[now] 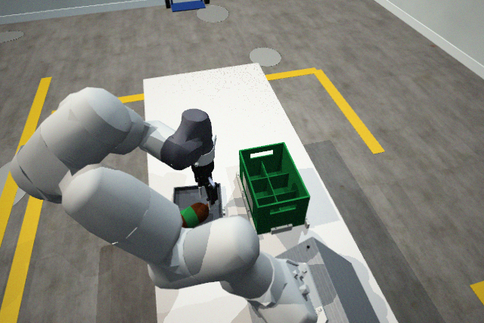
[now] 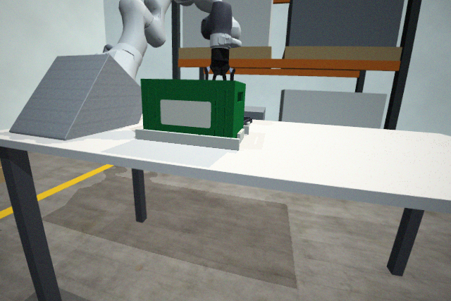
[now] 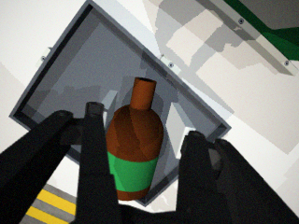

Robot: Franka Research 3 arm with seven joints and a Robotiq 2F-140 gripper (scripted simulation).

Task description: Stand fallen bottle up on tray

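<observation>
The brown bottle is 6 cm below my hand, 5 cm to the left of it and 1 cm behind it. Also, from my hand: grey tray (9 cm below, 4 cm to the left, 1 cm ahead); then green crate (24 cm to the right, 3 cm behind, 2 cm below).
</observation>
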